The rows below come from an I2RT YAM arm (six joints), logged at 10 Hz.
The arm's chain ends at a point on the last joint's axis. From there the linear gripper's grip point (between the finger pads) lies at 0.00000 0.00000 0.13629 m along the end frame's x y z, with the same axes.
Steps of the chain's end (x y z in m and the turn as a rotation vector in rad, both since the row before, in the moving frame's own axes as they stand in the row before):
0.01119, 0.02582, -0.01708, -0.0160, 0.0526, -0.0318
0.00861, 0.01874, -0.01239, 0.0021, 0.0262, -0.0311
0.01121, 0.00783, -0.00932, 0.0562, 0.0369, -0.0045
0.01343, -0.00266, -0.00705, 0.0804, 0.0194, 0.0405
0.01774, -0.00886, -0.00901, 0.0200, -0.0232, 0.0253
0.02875, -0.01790, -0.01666, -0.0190, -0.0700, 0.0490
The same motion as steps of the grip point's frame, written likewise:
0.01839, 0.02789, -0.01729, -0.0160, 0.0526, -0.0318
0.01218, 0.01840, -0.01244, 0.0021, 0.0262, -0.0311
0.01622, 0.00016, -0.00963, 0.0562, 0.0369, -0.0045
0.01629, -0.01355, -0.00752, 0.0804, 0.0194, 0.0405
0.01461, -0.01163, -0.00907, 0.0200, -0.0232, 0.0253
0.01916, -0.01555, -0.01702, -0.0190, -0.0700, 0.0490

